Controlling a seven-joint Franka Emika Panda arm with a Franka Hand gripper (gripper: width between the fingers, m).
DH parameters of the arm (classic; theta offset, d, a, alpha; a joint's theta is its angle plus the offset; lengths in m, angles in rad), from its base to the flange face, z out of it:
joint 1: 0 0.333 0 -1.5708
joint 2: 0 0 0 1.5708
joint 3: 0 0.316 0.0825 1.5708
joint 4: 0 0 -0.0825 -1.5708
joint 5: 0 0.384 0 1.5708
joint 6: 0 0 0.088 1.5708
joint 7: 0 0.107 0 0
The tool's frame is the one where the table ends.
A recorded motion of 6 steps. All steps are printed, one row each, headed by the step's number.
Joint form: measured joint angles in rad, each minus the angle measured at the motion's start. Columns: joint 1, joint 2, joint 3, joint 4, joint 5, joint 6, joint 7.
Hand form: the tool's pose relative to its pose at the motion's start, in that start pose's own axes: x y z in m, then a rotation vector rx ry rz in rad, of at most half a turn. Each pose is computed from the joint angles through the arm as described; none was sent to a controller.
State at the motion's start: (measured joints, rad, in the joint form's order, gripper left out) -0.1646 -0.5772 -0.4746 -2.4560 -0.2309 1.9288 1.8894
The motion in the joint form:
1: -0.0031 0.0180 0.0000 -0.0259 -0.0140 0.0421 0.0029
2: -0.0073 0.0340 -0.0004 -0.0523 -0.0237 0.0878 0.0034
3: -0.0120 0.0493 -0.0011 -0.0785 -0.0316 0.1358 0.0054
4: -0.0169 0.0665 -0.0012 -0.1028 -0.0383 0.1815 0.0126
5: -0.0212 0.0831 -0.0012 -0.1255 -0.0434 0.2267 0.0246
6: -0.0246 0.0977 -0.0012 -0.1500 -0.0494 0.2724 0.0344
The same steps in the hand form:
1: -0.0021 -0.0016 0.0144 0.0051 0.0156 -0.0044
2: -0.0037 -0.0027 0.0280 0.0132 0.0244 -0.0092
3: -0.0049 -0.0035 0.0411 0.0234 0.0298 -0.0116
4: -0.0061 -0.0039 0.0540 0.0314 0.0351 -0.0085
5: -0.0074 -0.0041 0.0659 0.0404 0.0381 -0.0005
6: -0.0089 -0.0033 0.0778 0.0498 0.0401 0.0032

